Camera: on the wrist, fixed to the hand. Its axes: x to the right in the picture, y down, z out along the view.
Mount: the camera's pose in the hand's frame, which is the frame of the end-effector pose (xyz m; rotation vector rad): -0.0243 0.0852 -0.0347 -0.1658 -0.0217 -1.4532
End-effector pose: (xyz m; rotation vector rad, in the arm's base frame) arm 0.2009 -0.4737 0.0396 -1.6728 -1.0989 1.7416
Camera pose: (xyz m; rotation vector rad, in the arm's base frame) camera 0.2536 -0.5333 -0.0125 -0.4745 -1.7870 0.6840
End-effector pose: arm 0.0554 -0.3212 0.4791 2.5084 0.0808 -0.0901
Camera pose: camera 0.0395 -0.3703 0.5591 1.7766 1.7490 -0.6384
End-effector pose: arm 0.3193 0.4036 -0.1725 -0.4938 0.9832 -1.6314
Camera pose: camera 0.3509 0.4349 -0.2566 1.4561 -0.6601 2.5696
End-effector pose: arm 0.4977 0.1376 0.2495 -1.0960 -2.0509 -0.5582
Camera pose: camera 0.5920 0.1482 0.2558 0.5423 -2.5716 -1.3718
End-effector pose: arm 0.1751 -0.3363 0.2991 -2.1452 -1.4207 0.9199
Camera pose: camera 0.2487 -0.3918 0.2755 -0.6520 -2.4232 0.2107
